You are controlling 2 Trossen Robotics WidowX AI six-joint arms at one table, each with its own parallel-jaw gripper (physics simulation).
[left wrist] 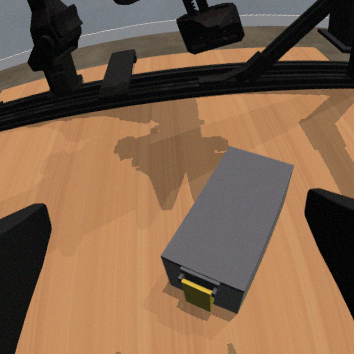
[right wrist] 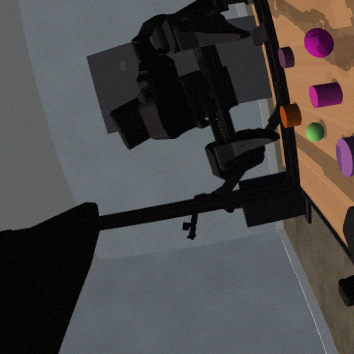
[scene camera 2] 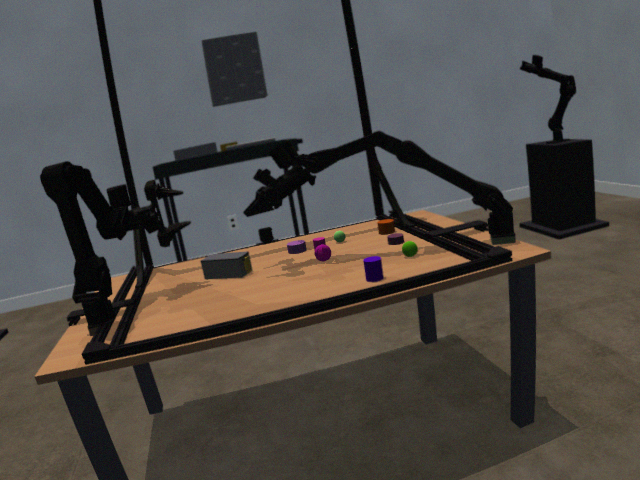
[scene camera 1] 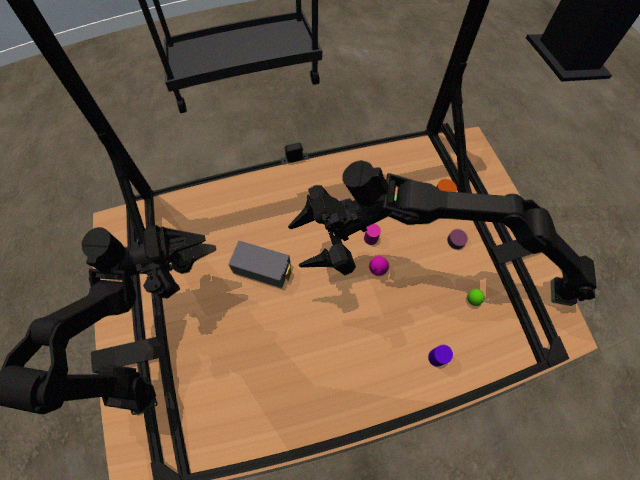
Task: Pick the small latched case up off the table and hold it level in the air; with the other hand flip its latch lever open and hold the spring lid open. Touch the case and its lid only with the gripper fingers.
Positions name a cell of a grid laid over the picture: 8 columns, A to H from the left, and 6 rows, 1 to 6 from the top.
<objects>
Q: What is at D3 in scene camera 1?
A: My left gripper.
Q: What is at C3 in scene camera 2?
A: My right gripper.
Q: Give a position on a grey latched case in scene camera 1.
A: D4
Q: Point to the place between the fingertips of my left gripper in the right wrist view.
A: F2
</objects>
